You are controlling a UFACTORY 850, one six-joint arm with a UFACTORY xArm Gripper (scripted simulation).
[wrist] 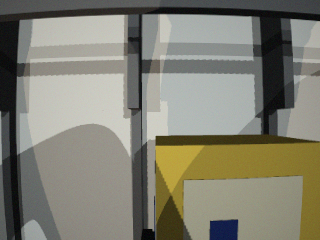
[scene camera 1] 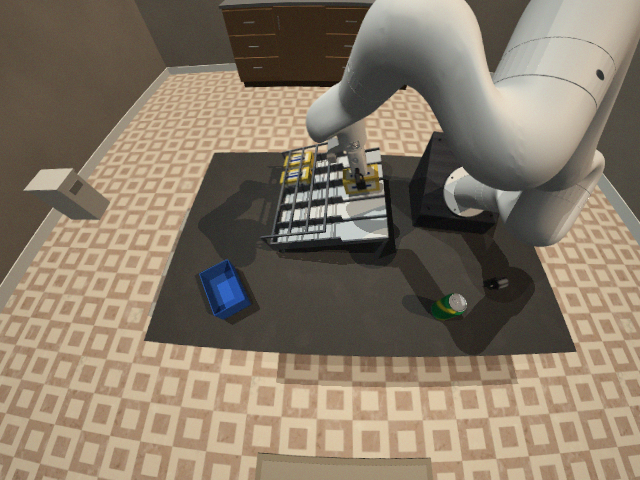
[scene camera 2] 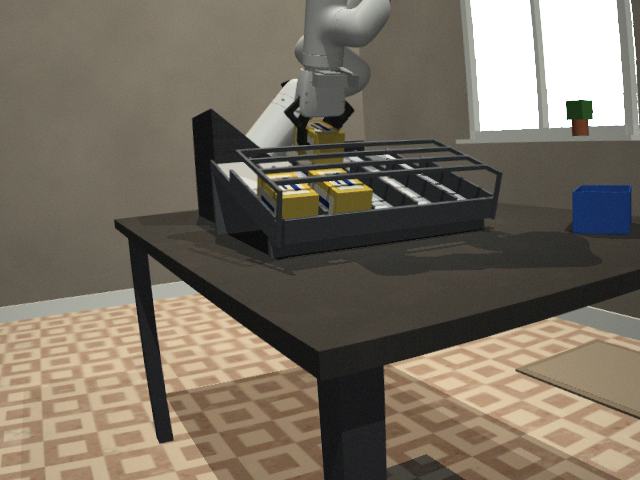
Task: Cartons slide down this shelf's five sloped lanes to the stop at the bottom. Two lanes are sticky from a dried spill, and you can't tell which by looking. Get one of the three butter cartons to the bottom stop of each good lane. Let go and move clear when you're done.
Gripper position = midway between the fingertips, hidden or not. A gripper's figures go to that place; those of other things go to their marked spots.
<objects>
The gripper (scene camera 2: 317, 145): 130 cm from the lens. A butter carton (scene camera 2: 319, 132): 124 cm from the lens. A butter carton (scene camera 2: 299, 200) is 94 cm from the lens. A butter carton (scene camera 2: 341, 196): 97 cm from the lens.
</objects>
